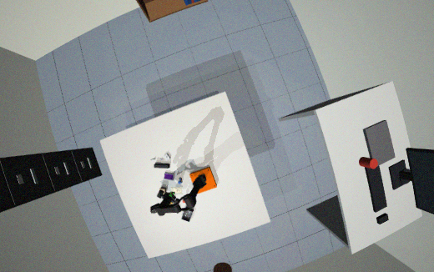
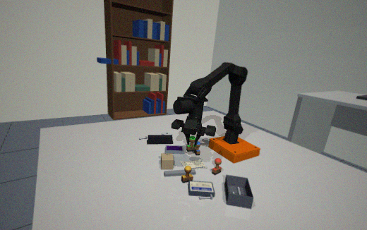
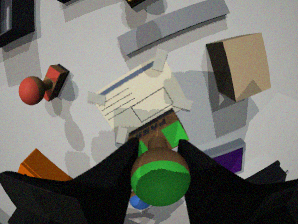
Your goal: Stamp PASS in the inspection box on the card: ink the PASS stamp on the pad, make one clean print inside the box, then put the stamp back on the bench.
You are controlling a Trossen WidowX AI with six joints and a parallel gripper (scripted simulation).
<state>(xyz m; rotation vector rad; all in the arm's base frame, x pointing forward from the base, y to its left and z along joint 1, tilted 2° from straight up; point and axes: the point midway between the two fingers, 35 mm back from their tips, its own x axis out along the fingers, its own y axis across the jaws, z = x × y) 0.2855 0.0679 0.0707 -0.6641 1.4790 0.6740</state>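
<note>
Now: gripper tip 1 cm past the pale card, 1 cm to the right of it and 9 cm above it. Also, from my gripper tip: grey bar (8 cm ahead, 6 cm to the left, 9 cm below); then blue-topped stamp (8 cm behind, 8 cm to the right, 7 cm below); then tan block (11 cm ahead, 2 cm to the right, 7 cm below).
</note>
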